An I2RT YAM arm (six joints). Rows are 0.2 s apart.
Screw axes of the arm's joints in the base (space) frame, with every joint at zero. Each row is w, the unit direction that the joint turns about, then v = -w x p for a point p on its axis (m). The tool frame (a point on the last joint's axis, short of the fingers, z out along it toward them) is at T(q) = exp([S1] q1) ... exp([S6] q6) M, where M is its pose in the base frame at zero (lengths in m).
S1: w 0 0 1 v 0.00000 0.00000 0.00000
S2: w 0 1 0 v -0.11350 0.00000 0.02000
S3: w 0 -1 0 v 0.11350 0.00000 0.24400
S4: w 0 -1 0 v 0.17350 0.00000 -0.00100
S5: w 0 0 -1 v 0.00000 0.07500 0.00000
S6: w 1 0 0 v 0.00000 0.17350 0.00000
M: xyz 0.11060 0.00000 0.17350 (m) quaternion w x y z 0.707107 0 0.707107 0
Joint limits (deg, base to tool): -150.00..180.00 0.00..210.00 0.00..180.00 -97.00..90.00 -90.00..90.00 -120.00..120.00
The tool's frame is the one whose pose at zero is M.
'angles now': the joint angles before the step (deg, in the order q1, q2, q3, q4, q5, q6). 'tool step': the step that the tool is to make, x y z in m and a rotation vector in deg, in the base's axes. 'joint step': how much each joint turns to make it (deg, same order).
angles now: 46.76 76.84 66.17 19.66 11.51 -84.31
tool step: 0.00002 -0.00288 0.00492 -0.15 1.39 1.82
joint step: -0.61 -0.46 1.32 -3.07 -2.27 1.27
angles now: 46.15 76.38 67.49 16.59 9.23 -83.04
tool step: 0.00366 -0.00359 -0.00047 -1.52 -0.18 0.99
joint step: -1.18 -0.04 0.21 -1.09 -2.31 -0.92
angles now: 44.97 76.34 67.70 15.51 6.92 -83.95
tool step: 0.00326 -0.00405 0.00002 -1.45 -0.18 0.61
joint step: -1.14 -0.13 0.25 -1.16 -1.87 -0.96
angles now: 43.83 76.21 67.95 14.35 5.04 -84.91
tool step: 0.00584 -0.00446 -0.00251 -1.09 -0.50 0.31
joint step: -1.52 0.21 -0.28 0.18 -1.94 -0.94
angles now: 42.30 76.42 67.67 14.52 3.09 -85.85
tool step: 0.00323 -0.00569 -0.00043 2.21 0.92 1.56
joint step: -1.46 -0.30 -0.63 1.03 -2.77 2.57
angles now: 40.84 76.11 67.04 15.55 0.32 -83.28
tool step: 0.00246 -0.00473 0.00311 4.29 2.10 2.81
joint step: -1.34 -0.17 0.02 1.10 -3.55 5.11
